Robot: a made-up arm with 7 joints. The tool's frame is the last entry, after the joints. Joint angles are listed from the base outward. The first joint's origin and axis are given. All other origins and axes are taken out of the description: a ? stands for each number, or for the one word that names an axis. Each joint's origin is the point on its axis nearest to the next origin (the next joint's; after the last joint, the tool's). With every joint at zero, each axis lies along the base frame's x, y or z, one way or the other. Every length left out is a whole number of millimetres.
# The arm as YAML. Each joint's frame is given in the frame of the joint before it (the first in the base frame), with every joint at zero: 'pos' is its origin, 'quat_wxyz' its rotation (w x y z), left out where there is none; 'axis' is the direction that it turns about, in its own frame. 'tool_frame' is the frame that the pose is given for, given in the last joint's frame.
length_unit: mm
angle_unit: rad
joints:
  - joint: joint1
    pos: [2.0, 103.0, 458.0]
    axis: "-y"
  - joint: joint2
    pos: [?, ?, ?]
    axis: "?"
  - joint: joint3
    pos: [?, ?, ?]
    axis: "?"
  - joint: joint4
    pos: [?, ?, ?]
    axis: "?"
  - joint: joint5
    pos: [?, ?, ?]
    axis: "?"
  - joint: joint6
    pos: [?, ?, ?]
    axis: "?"
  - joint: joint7
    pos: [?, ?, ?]
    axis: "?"
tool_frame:
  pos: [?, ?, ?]
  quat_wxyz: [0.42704, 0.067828, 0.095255, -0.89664]
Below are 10 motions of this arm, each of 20 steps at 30 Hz.
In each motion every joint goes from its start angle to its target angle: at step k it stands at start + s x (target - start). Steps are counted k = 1, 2, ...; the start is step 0. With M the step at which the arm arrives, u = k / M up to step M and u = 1 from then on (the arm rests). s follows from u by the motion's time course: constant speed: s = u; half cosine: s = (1 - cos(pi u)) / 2; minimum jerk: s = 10 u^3 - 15 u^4 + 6 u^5.
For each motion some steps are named. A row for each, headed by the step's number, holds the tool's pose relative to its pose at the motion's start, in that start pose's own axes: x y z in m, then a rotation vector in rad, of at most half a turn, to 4 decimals.
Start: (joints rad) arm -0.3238 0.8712 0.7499 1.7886 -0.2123 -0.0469 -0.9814
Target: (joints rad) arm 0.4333 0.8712 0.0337 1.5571 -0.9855 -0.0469 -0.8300
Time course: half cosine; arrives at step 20
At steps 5, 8, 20:
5: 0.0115 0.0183 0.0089 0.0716 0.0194 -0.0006
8: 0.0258 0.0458 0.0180 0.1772 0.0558 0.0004
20: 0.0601 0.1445 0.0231 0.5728 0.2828 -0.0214

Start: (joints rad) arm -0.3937 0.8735 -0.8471 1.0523 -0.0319 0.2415 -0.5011
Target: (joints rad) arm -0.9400 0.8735 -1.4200 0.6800 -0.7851 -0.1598 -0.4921
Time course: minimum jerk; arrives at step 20
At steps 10, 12, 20:
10: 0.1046 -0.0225 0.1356 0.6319 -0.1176 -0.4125
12: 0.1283 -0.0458 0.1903 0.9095 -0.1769 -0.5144
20: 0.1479 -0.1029 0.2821 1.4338 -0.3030 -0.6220

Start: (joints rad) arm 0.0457 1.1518 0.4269 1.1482 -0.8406 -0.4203 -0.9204
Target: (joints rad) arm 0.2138 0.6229 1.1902 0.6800 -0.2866 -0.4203 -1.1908
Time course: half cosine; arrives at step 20
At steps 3, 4, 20:
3: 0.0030 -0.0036 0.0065 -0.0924 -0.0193 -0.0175
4: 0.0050 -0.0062 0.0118 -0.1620 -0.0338 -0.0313
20: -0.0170 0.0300 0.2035 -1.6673 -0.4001 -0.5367

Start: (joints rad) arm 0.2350 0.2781 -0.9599 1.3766 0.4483 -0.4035 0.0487
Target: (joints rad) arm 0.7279 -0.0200 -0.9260 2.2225 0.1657 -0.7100 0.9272
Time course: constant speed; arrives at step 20
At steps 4, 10, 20:
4: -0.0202 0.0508 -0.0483 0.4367 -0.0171 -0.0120
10: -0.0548 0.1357 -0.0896 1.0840 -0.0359 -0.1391
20: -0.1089 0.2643 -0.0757 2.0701 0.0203 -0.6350

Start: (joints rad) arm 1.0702 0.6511 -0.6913 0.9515 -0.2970 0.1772 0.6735
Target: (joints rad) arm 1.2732 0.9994 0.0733 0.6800 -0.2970 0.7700 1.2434
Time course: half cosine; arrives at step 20
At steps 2, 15, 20:
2: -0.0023 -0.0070 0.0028 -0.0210 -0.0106 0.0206
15: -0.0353 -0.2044 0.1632 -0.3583 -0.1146 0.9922
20: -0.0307 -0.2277 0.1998 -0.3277 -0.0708 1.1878

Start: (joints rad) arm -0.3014 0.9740 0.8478 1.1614 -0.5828 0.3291 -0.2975
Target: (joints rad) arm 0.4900 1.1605 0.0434 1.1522 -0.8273 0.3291 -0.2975
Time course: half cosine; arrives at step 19
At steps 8, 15, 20:
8: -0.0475 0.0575 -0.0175 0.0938 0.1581 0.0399
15: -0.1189 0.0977 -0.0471 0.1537 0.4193 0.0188
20: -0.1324 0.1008 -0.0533 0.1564 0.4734 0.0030

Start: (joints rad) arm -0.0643 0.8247 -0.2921 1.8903 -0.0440 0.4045 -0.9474
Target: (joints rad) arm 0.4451 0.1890 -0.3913 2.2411 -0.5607 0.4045 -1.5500
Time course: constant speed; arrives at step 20
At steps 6, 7, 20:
6: -0.0222 0.0594 0.0000 -0.1737 0.3058 0.2362
7: -0.0274 0.0687 -0.0006 -0.2079 0.3561 0.2768
20: -0.1240 0.1566 -0.0106 -0.7968 0.9449 0.8234

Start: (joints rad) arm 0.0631 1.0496 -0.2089 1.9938 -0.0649 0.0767 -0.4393
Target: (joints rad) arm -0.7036 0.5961 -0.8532 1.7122 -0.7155 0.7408 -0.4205
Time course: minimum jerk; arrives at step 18
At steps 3, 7, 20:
3: 0.0068 0.0040 0.0103 -0.0054 -0.0538 -0.0162
7: 0.0389 0.0390 0.0968 -0.0005 -0.4373 -0.1402
20: -0.0558 0.1585 0.3280 0.3374 -1.2187 -0.4074

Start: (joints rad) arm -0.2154 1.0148 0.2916 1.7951 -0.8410 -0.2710 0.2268
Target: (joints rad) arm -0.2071 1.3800 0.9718 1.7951 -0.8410 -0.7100 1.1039
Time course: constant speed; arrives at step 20
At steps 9, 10, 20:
9: -0.0273 -0.0945 0.0053 0.1568 -0.2120 -0.2761
10: -0.0322 -0.1042 0.0063 0.1698 -0.2395 -0.3081
20: -0.0970 -0.1868 0.0206 0.2367 -0.5571 -0.6286

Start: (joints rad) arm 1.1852 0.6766 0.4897 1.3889 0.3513 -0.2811 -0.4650
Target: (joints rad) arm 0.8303 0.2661 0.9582 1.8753 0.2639 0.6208 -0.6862
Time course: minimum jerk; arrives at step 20
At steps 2, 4, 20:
2: -0.0006 -0.0002 0.0010 -0.0068 -0.0009 -0.0036
4: -0.0040 -0.0013 0.0065 -0.0462 -0.0057 -0.0250
20: -0.1144 -0.0161 0.1011 -0.7753 -0.0041 -0.5972

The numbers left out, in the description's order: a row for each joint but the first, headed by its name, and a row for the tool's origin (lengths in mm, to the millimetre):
joint2: xyz 5.0 0.0 -23.0, axis +x
joint3: xyz 0.0 20.0 -295.0, axis +z
joint4: xyz -18.0 -34.0 0.0, axis -y
joint5: xyz -1.0 0.0 -226.0, axis +z
joint6: xyz 17.0 34.0 0.0, axis +y
joint7: xyz -3.0 0.0 -6.0, axis -x
tool: xyz 0.0 -6.0 13.0

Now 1 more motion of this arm.
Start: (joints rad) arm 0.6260 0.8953 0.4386 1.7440 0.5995 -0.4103 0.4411
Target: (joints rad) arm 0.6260 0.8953 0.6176 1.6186 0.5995 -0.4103 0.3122
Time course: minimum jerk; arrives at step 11
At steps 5, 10, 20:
5: -0.0134 -0.0109 0.0053 -0.0890 0.0950 -0.0502
10: -0.0324 -0.0244 0.0148 -0.2107 0.2333 -0.1158
20: -0.0326 -0.0246 0.0149 -0.2120 0.2349 -0.1165

